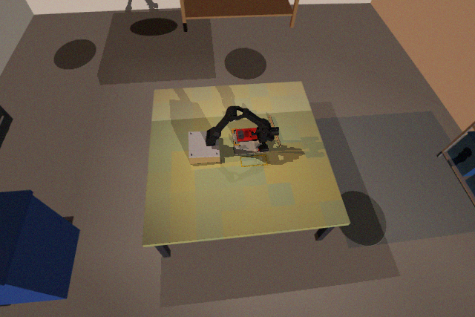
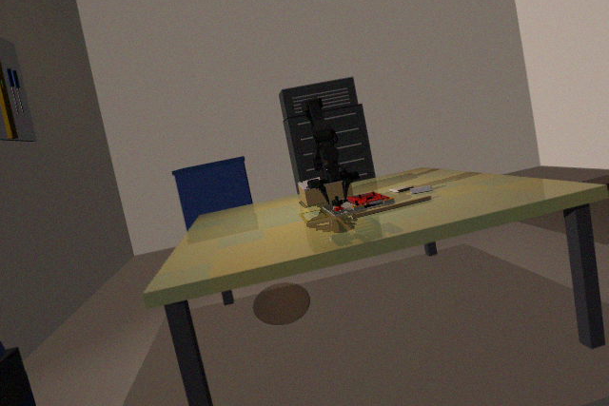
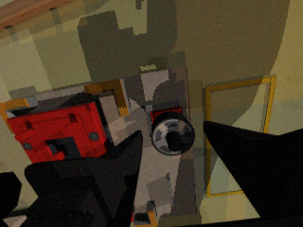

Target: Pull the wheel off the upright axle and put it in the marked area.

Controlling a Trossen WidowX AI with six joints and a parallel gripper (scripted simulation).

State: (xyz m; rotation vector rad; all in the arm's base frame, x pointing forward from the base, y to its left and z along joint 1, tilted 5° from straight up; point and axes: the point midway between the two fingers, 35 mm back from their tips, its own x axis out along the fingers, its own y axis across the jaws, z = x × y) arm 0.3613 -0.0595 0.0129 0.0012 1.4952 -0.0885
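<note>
Now: gripper tip 60 mm past the grey base plate, 100 mm to the right of it and 30 mm above it. Round my gripper tip: dark wheel (right at my gripper tip).
</note>
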